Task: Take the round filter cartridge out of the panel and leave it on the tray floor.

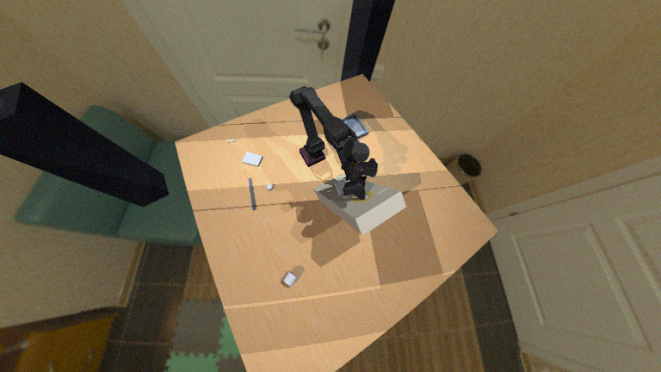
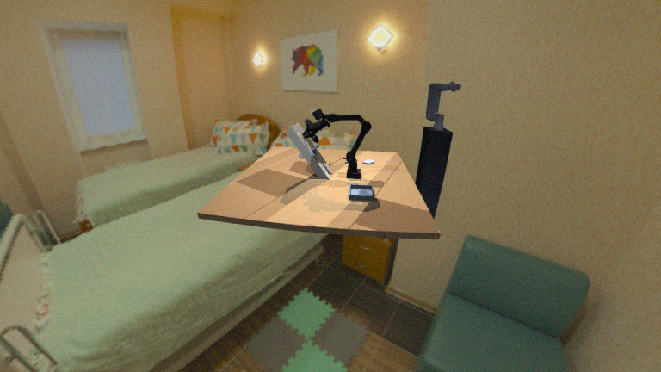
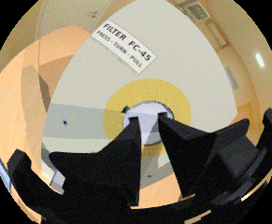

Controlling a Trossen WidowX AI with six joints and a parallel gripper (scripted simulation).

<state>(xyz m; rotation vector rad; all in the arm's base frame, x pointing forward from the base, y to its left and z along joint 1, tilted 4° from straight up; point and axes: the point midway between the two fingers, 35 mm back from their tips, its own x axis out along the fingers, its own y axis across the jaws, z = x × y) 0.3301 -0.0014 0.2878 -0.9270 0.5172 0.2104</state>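
Right now my gripper tip is 1 cm short of the round filter cartridge and 1 cm above it. The rest, counted from my gripper tip: white card (52 cm behind, 28 cm to the right, 28 cm below); then dark blue tray (42 cm behind, 30 cm to the left, 27 cm below).
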